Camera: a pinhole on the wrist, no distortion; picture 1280 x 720 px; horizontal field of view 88.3 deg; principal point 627.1 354.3 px. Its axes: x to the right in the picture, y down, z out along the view. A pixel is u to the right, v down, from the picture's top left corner.
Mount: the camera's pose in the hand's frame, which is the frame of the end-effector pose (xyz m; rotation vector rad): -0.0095 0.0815 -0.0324 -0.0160 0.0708 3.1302
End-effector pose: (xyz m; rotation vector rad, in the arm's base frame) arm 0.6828 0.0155 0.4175 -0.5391 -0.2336 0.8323
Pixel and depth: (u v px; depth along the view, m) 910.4 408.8 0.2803
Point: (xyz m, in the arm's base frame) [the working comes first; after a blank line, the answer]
In the camera's frame: 0.1204 0.0232 0.2803

0.4501 0.0445 0.5881
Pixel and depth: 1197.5 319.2 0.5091
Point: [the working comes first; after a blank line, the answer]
In the camera's frame: 0.4405 -0.0271 0.5091

0.1084 -0.0822 0.7447
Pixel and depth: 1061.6 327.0 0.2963
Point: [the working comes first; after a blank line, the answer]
In the camera's frame: 0.1953 -0.0123 0.2963

0.3720 0.0135 0.5804
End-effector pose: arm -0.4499 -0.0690 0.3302 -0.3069 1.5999 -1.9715
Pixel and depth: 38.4 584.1 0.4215
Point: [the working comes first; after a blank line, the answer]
In the camera's frame: -0.3764 0.1469 0.4215

-0.5505 -0.5931 0.4166
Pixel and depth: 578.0 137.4 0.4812
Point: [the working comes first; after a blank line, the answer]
In the camera's frame: -0.0358 -0.1583 0.4812

-0.1664 -0.4738 0.1909
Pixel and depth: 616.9 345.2 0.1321
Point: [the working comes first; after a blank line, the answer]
In the camera's frame: -0.0020 -0.0018 0.1321

-0.3660 -0.1559 0.2723
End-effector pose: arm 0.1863 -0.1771 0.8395 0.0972 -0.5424 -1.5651
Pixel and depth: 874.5 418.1 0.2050
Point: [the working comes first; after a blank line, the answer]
In the camera's frame: 0.0769 0.0198 0.2050

0.1932 -0.0421 0.9960
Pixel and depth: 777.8 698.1 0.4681
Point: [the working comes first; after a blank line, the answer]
In the camera's frame: 0.1070 0.2441 0.4681

-0.1036 0.0613 1.1431
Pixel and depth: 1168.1 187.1 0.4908
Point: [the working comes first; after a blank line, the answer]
In the camera's frame: 0.4027 -0.1245 0.4908

0.2620 0.3529 1.2149
